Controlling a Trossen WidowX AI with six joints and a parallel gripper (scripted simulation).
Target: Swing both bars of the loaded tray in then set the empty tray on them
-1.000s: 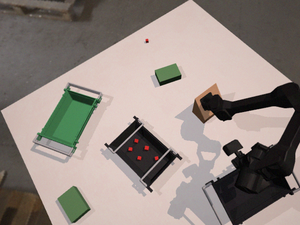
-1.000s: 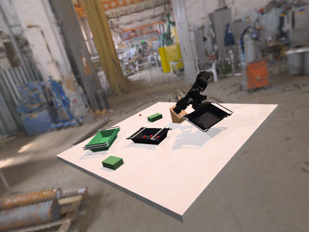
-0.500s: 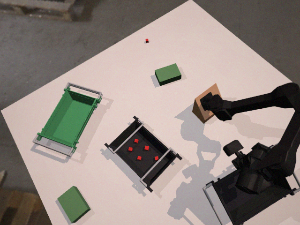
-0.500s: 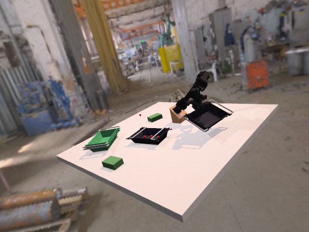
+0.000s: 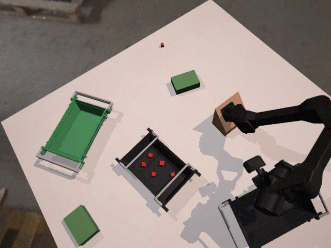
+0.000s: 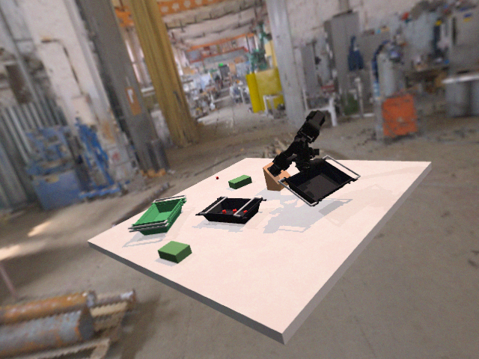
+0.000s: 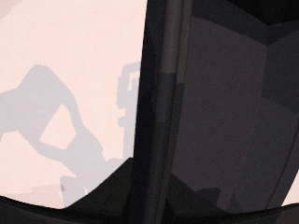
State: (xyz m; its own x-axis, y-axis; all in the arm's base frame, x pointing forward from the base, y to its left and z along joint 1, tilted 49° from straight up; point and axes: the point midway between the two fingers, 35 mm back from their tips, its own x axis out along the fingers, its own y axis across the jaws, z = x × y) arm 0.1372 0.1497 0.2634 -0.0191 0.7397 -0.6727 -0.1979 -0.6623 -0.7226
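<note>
Now: gripper tip 20 mm short of the black tray and 80 mm to the right of it.
</note>
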